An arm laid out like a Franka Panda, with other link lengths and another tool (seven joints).
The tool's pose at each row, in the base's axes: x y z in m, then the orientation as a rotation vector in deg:
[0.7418, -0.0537, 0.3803, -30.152, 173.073, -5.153]
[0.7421, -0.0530, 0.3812, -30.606, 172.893, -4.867]
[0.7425, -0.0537, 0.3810, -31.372, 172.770, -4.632]
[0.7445, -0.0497, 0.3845, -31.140, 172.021, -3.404]
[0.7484, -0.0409, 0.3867, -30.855, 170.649, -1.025]
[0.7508, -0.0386, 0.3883, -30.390, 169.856, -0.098]
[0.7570, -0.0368, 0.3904, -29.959, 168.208, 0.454]
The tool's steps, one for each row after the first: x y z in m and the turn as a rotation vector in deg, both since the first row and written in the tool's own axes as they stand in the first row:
[-0.0006, 0.0005, -0.0009, -0.173, -0.148, -0.301]
[-0.0007, -0.0003, -0.0006, -0.341, -0.184, -0.801]
[-0.0042, 0.0026, -0.0041, -0.979, -1.111, -0.686]
[-0.0109, 0.0094, -0.0064, -2.259, -2.784, -0.563]
[-0.0141, 0.0106, -0.0079, -2.705, -3.734, -0.305]
[-0.0206, 0.0101, -0.0096, -2.771, -5.466, -0.152]

